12 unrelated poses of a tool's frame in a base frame.
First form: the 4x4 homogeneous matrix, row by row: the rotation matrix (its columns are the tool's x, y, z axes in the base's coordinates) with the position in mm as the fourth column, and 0 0 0 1 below. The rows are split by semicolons.
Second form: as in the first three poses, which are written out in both.
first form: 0.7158 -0.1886 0.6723 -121.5; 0.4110 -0.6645 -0.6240 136.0; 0.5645 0.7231 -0.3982 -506.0; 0 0 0 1
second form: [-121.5 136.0 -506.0], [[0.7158 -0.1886 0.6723], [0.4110 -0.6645 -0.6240], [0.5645 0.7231 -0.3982]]
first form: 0.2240 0.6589 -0.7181 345.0; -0.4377 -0.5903 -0.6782 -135.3; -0.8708 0.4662 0.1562 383.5; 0 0 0 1
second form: [345.0 -135.3 383.5], [[0.2240 0.6589 -0.7181], [-0.4377 -0.5903 -0.6782], [-0.8708 0.4662 0.1562]]
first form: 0.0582 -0.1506 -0.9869 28.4; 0.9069 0.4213 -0.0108 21.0; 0.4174 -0.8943 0.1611 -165.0; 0 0 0 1
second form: [28.4 21.0 -165.0], [[0.0582 -0.1506 -0.9869], [0.9069 0.4213 -0.0108], [0.4174 -0.8943 0.1611]]
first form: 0.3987 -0.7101 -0.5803 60.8; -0.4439 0.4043 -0.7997 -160.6; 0.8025 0.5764 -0.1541 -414.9; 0 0 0 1
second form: [60.8 -160.6 -414.9], [[0.3987 -0.7101 -0.5803], [-0.4439 0.4043 -0.7997], [0.8025 0.5764 -0.1541]]
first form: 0.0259 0.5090 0.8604 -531.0; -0.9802 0.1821 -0.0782 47.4; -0.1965 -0.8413 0.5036 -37.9; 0 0 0 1
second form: [-531.0 47.4 -37.9], [[0.0259 0.5090 0.8604], [-0.9802 0.1821 -0.0782], [-0.1965 -0.8413 0.5036]]
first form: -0.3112 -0.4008 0.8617 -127.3; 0.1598 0.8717 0.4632 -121.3; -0.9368 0.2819 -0.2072 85.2; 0 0 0 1
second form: [-127.3 -121.3 85.2], [[-0.3112 -0.4008 0.8617], [0.1598 0.8717 0.4632], [-0.9368 0.2819 -0.2072]]
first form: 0.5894 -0.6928 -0.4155 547.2; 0.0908 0.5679 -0.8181 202.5; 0.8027 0.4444 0.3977 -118.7; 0 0 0 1
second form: [547.2 202.5 -118.7], [[0.5894 -0.6928 -0.4155], [0.0908 0.5679 -0.8181], [0.8027 0.4444 0.3977]]
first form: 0.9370 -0.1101 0.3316 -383.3; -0.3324 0.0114 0.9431 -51.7; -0.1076 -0.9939 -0.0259 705.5; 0 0 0 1
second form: [-383.3 -51.7 705.5], [[0.9370 -0.1101 0.3316], [-0.3324 0.0114 0.9431], [-0.1076 -0.9939 -0.0259]]
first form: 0.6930 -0.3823 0.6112 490.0; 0.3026 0.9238 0.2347 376.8; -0.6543 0.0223 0.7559 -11.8; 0 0 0 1
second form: [490.0 376.8 -11.8], [[0.6930 -0.3823 0.6112], [0.3026 0.9238 0.2347], [-0.6543 0.0223 0.7559]]
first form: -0.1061 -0.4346 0.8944 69.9; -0.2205 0.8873 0.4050 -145.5; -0.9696 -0.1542 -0.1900 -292.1; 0 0 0 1
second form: [69.9 -145.5 -292.1], [[-0.1061 -0.4346 0.8944], [-0.2205 0.8873 0.4050], [-0.9696 -0.1542 -0.1900]]
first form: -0.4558 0.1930 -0.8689 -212.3; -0.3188 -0.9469 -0.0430 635.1; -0.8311 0.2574 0.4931 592.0; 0 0 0 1
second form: [-212.3 635.1 592.0], [[-0.4558 0.1930 -0.8689], [-0.3188 -0.9469 -0.0430], [-0.8311 0.2574 0.4931]]
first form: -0.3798 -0.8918 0.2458 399.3; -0.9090 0.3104 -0.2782 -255.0; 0.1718 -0.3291 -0.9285 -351.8; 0 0 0 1
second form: [399.3 -255.0 -351.8], [[-0.3798 -0.8918 0.2458], [-0.9090 0.3104 -0.2782], [0.1718 -0.3291 -0.9285]]
